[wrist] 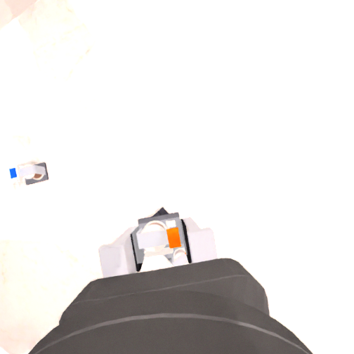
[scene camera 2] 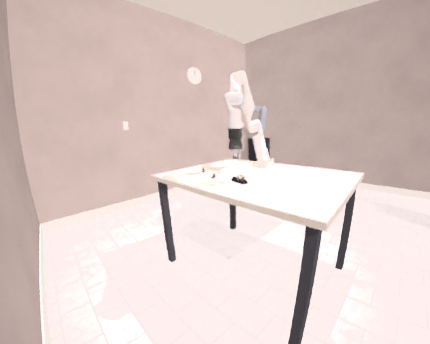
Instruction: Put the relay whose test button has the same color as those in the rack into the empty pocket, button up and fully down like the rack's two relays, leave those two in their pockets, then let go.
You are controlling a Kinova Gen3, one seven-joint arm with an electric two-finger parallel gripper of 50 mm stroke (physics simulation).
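Places are measured from the arm's base along level axes (x back, y right, z up), in millimetres.
Where they show: gripper, between the fingertips: (scene camera 2: pixel 235 159); arm's base, origin of its link: (scene camera 2: pixel 263 160).
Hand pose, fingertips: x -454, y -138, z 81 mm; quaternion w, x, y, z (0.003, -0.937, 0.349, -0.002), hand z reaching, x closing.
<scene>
Each offset is from my fingertips to the top centre of the thing. "*": to the spot under its first point. Level surfaces: height alone.
My gripper (scene camera 2: pixel 236 156) (wrist: pixel 162 237) is shut on a relay (wrist: pixel 152 240) with an orange test button, a clear housing and a dark base edge. The button faces the wrist camera. The gripper hangs above the table, behind the rack in the scene view. The dark rack @[* dx -33, dy -90, dz -118 mm] (scene camera 2: pixel 243 182) stands on the table with small relays on it; their button colors and the empty pocket are too small to make out. A dark corner (wrist: pixel 161 212) shows just past the held relay in the wrist view, perhaps part of the rack. A relay with a blue button (wrist: pixel 33 172) lies at the left of the wrist view.
Two small loose relays, one farther left (scene camera 2: pixel 203 170) and one nearer the rack @[* dx -61, dy +140, dz -106 mm] (scene camera 2: pixel 213 175), are on the pale table @[dz -128 mm] (scene camera 2: pixel 300 187). The arm's base (scene camera 2: pixel 263 163) stands at the table's back edge.
</scene>
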